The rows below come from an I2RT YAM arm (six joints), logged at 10 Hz.
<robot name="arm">
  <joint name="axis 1" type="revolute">
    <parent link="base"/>
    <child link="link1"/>
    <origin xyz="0 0 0.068"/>
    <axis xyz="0 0 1"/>
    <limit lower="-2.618" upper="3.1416"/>
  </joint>
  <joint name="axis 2" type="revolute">
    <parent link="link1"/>
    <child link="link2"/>
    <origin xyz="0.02 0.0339 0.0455"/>
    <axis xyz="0 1 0"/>
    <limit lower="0" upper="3.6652"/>
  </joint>
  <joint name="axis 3" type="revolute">
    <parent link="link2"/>
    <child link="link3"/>
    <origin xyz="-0.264 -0.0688 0"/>
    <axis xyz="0 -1 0"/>
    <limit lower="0" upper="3.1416"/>
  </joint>
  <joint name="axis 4" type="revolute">
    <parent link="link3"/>
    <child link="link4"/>
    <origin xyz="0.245 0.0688 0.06"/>
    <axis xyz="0 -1 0"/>
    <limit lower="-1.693" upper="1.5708"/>
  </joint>
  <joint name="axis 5" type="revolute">
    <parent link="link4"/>
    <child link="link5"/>
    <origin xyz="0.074 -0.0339 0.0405"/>
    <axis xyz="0 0 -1"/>
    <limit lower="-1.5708" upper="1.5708"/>
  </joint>
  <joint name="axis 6" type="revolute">
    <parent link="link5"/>
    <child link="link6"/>
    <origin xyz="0.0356 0 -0.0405"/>
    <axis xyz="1 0 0"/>
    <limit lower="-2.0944" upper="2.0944"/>
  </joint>
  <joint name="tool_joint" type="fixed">
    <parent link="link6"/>
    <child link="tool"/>
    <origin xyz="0 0 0" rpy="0 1.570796 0"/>
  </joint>
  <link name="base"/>
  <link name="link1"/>
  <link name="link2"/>
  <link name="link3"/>
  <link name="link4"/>
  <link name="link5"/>
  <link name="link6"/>
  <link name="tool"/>
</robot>
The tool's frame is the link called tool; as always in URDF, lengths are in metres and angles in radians.
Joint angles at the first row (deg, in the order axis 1, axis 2, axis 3, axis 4, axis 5, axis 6):
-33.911 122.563 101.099 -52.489 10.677 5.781
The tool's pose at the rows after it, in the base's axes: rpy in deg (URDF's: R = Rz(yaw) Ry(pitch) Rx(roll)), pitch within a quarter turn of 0, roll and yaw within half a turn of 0; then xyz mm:
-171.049 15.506 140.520 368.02 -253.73 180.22
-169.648 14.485 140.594 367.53 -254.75 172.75
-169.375 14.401 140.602 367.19 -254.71 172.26
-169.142 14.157 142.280 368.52 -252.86 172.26
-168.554 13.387 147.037 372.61 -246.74 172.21
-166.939 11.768 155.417 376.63 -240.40 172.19
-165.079 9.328 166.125 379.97 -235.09 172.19
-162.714 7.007 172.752 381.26 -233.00 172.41
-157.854 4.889 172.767 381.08 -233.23 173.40
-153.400 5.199 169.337 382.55 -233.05 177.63
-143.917 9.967 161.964 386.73 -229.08 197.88
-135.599 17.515 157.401 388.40 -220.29 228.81
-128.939 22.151 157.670 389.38 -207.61 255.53
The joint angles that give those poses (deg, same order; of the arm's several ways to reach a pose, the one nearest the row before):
-33.758 124.944 101.098 -51.592 10.437 5.607
-33.802 125.797 100.837 -51.615 11.704 5.541
-33.802 125.797 100.727 -51.615 11.966 5.541
-33.518 125.797 100.728 -51.594 11.857 4.163
-32.600 125.798 100.730 -51.616 11.530 0.360
-31.637 125.798 100.728 -51.660 11.530 -7.048
-30.829 125.798 100.728 -51.658 11.573 -17.081
-30.392 125.797 100.728 -51.638 13.147 -23.616
-30.020 125.799 100.751 -51.616 18.480 -24.009
-29.540 125.711 101.277 -51.595 23.420 -20.556
-28.119 124.399 102.826 -51.593 33.736 -11.968
-26.436 121.600 104.157 -51.570 43.135 -5.017
-24.512 118.978 105.011 -51.440 50.195 -3.158

